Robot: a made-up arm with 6 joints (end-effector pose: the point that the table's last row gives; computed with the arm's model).
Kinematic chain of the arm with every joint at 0, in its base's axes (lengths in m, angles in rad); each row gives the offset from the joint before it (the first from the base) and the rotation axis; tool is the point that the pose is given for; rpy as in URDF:
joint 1: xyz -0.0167 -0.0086 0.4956 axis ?
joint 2: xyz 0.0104 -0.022 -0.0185 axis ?
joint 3: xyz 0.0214 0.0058 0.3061 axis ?
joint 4: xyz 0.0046 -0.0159 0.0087 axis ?
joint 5: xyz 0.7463 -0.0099 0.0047 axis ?
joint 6: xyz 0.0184 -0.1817 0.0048 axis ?
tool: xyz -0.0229 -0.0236 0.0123 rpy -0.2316 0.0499 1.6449
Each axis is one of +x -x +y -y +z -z.
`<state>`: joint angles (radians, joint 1 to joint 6).
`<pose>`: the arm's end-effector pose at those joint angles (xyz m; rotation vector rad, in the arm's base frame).
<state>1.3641 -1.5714 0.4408 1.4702 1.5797 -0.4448</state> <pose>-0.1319 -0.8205 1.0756 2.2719 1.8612 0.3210</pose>
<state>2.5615 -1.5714 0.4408 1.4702 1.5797 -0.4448</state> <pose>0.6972 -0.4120 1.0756 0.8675 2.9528 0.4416</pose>
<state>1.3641 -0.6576 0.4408 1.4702 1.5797 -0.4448</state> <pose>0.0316 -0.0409 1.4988 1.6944 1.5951 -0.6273</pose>
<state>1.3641 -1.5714 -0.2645 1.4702 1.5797 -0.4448</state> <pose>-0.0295 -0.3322 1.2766 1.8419 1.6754 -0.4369</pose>
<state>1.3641 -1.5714 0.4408 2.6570 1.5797 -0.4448</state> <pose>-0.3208 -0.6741 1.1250 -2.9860 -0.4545 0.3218</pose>
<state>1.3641 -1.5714 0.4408 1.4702 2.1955 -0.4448</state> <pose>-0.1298 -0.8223 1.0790 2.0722 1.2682 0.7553</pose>
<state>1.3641 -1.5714 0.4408 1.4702 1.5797 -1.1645</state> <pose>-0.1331 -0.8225 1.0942 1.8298 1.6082 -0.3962</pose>
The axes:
joint 1: +z
joint 2: +y
joint 3: -y
joint 4: -x
joint 5: -y
joint 6: -x

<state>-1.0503 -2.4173 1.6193 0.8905 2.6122 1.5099</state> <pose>-0.4400 0.4012 -0.3998 -1.0605 0.5947 0.8041</pose>
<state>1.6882 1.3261 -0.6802 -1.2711 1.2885 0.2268</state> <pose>0.1032 -0.1642 -0.0490 -0.5220 0.6502 2.0390</pose>
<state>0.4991 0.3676 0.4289 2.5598 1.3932 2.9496</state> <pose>0.7099 0.5089 0.9011 1.3957 0.7380 2.0190</pose>
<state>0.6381 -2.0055 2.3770 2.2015 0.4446 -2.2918</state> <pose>-0.3458 -0.1730 -0.4019 1.5232 1.7855 1.5008</pose>
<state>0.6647 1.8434 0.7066 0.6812 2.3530 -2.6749</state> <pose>0.6643 0.3212 -0.2663 -2.0480 0.6118 -0.8789</pose>
